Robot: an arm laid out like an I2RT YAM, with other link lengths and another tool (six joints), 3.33 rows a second.
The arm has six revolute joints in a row. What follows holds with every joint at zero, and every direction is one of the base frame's. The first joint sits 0.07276 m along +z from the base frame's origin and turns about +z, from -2.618 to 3.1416 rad. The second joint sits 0.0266 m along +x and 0.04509 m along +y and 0.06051 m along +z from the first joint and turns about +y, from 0 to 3.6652 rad. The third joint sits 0.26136 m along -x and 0.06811 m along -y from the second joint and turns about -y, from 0 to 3.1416 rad. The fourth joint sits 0.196 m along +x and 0.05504 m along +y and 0.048 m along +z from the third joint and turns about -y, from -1.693 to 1.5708 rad. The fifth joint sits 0.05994 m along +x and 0.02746 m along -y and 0.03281 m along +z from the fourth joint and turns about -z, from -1.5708 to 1.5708 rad. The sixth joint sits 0.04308 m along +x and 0.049 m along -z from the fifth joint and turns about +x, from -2.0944 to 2.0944 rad. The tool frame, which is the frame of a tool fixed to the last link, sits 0.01 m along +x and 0.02 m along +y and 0.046 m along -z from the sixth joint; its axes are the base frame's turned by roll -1.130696, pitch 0.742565 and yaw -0.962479 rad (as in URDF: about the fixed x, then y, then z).
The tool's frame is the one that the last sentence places.
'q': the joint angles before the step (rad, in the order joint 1, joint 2, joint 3, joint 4, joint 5, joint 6). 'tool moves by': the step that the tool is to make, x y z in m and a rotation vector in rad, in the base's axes. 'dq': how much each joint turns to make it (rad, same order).
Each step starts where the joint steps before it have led.
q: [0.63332, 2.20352, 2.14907, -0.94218, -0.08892, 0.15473]
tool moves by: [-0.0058, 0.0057, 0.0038, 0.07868, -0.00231, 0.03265]
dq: [0.01076, -0.03253, -0.05205, 0.07033, -0.06336, 0.01691]
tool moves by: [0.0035, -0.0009, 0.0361, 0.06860, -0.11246, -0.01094]
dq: [-0.00521, -0.03157, 0.11557, -0.01648, 0.01315, -0.00346]
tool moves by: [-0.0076, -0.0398, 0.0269, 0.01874, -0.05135, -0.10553]
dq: [-0.07307, -0.16118, -0.13144, 0.02483, 0.03258, 0.01349]
